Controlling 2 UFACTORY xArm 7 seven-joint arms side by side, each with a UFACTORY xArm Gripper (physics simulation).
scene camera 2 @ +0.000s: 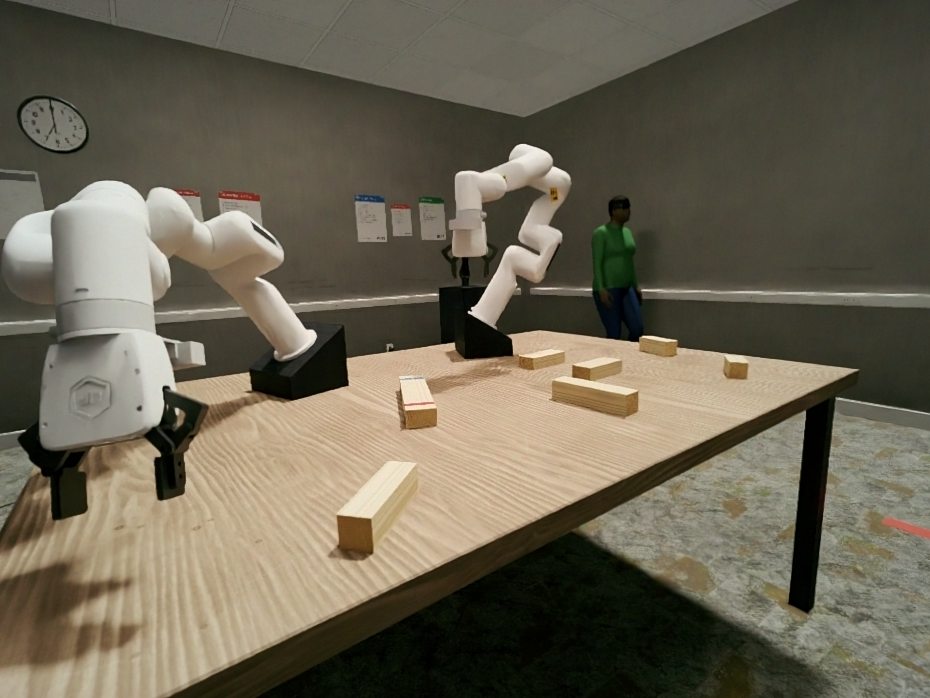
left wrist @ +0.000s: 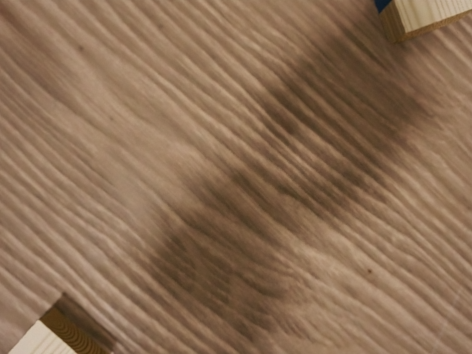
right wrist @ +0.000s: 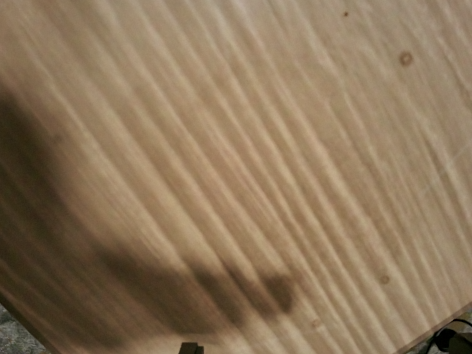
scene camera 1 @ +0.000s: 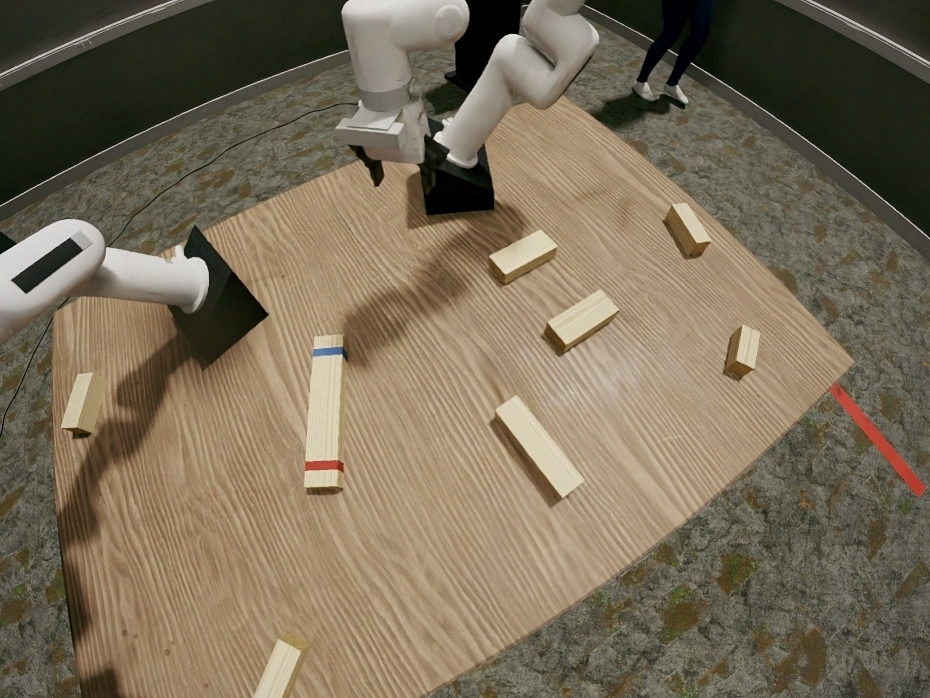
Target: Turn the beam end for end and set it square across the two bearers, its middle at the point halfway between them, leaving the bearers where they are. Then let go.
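Frame: origin at the left arm's base, x back, y left, z down, level; metres.
Seen in the pictures: left gripper, fingertip midpoint: (scene camera 2: 470, 277) (scene camera 1: 404, 185); right gripper, fingertip midpoint: (scene camera 2: 121, 507); left arm's base, link origin: (scene camera 1: 455, 150); right arm's base, link origin: (scene camera 2: 296, 346) (scene camera 1: 193, 286).
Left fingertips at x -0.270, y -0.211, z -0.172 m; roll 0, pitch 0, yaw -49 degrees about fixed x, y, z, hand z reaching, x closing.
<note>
Offsets run from my left fingertips to a thing's top centre. "spot": to the spot under its first point.
The beam @[dx -0.203, dy -0.290, dz +0.252 m] (scene camera 1: 325, 409) (scene camera 2: 416, 398) (left wrist: 430, 15) lies flat on the table, its blue band toward the arm bases and its red band toward the front. Two short parallel blocks, likely the bearers, lie apart to its right: one farther back @[spot: dx -0.059, dy +0.228, dz +0.252 m] (scene camera 1: 523, 256) (scene camera 2: 541, 359) and one nearer @[dx -0.253, dy +0.266, dz +0.252 m] (scene camera 1: 582, 320) (scene camera 2: 597, 367). The beam is not touching them. My left gripper (scene camera 1: 401, 181) (scene camera 2: 470, 274) is open and empty, high above the table by its arm's base; its fingers do not show in the left wrist view. My right gripper (scene camera 2: 120, 495) is open and empty above the table's near left part.
A longer plain block @[dx -0.447, dy +0.042, dz +0.243 m] (scene camera 1: 538, 447) (scene camera 2: 594, 395) lies in front of the two short blocks. Other blocks lie at the right (scene camera 1: 687, 229) (scene camera 1: 742, 350), far left (scene camera 1: 82, 403) and front @[spot: dx -0.608, dy -0.515, dz +0.246 m] (scene camera 1: 279, 668) (scene camera 2: 377, 503). A pale block end @[spot: dx -0.071, dy +0.175, dz +0.252 m] (left wrist: 42, 342) shows in the left wrist view.
</note>
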